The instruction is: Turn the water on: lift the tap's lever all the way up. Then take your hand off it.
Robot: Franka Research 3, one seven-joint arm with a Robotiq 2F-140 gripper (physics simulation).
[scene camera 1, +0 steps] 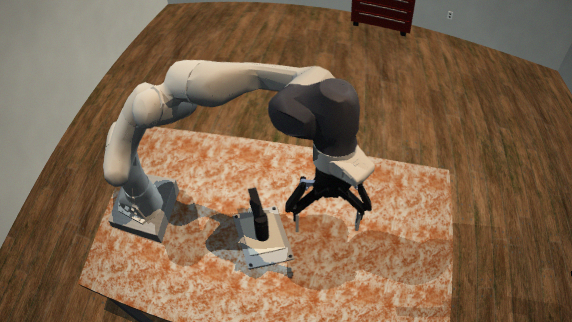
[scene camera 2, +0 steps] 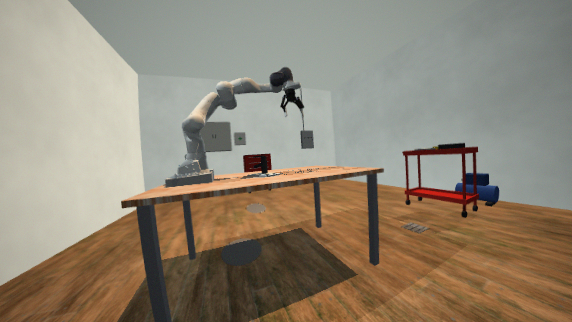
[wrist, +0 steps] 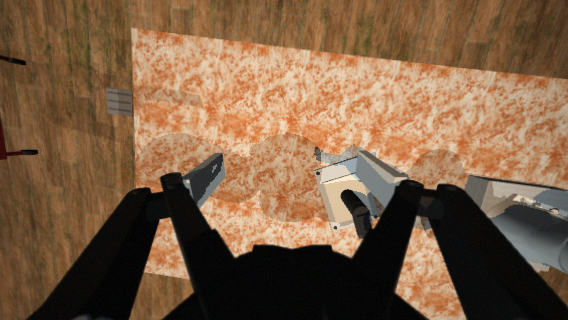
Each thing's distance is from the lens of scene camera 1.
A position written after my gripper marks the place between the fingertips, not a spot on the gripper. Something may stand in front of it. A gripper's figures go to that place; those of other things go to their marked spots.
my gripper (scene camera 1: 327,227): 98 cm
pale plate (scene camera 1: 278,256): 140 cm
